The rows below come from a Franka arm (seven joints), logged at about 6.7 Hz.
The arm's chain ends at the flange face. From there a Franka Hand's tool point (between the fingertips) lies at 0.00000 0.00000 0.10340 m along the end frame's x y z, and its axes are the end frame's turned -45 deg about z.
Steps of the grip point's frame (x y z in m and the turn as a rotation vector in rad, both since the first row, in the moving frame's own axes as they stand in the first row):
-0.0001, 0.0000, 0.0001, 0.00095, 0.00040, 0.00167
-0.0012, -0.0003, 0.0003, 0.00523, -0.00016, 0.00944
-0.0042, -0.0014, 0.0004, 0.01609, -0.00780, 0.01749
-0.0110, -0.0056, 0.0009, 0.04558, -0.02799, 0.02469
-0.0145, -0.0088, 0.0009, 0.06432, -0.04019, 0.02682
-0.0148, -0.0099, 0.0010, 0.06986, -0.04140, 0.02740
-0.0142, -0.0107, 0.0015, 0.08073, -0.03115, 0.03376
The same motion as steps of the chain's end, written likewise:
0.0000, 0.0002, 0.0001, 0.00095, -0.00039, 0.00167
-0.0007, 0.0010, 0.0003, 0.00359, -0.00381, 0.00944
-0.0022, 0.0026, 0.0004, 0.00586, -0.01689, 0.01749
-0.0064, 0.0052, 0.0010, 0.01244, -0.05202, 0.02469
-0.0089, 0.0059, 0.0012, 0.01706, -0.07390, 0.02682
-0.0094, 0.0057, 0.0013, 0.02012, -0.07867, 0.02740
-0.0095, 0.0062, 0.0019, 0.03506, -0.07911, 0.03376

